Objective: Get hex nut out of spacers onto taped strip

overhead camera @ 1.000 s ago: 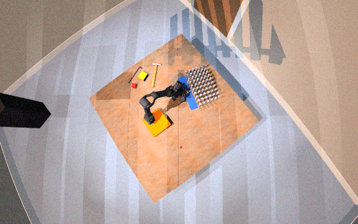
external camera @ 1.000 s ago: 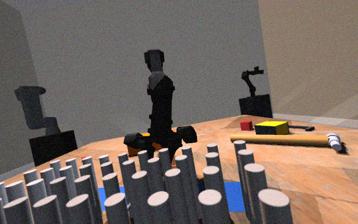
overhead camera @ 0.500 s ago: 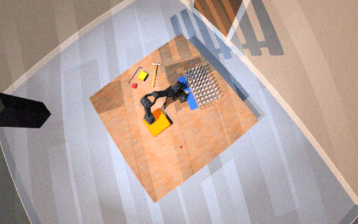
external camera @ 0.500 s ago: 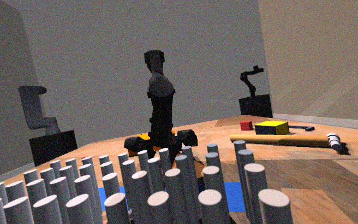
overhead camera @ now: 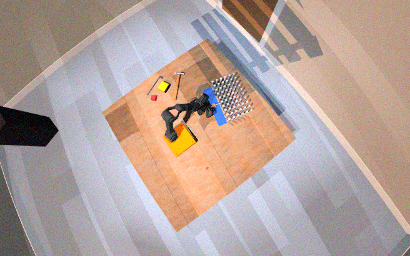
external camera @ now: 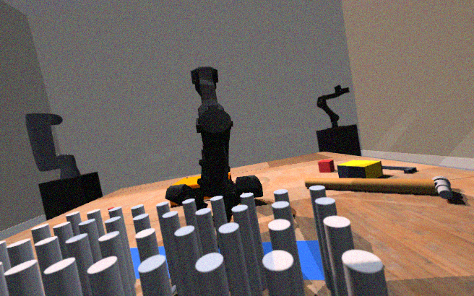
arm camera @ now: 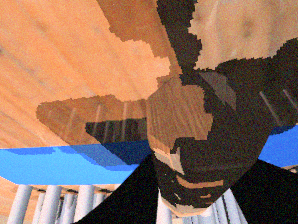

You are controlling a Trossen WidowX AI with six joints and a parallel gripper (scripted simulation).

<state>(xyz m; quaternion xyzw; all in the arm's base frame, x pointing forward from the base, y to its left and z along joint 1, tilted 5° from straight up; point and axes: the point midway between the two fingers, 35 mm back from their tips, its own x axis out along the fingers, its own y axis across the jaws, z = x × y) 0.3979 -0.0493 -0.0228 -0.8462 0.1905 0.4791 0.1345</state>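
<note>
Now: the blue taped strip 3 cm ahead of my gripper tip, 2 cm to the right of it and 1 cm below it. Round my gripper tip: tiny red piece (42 cm behind, 32 cm to the right).
</note>
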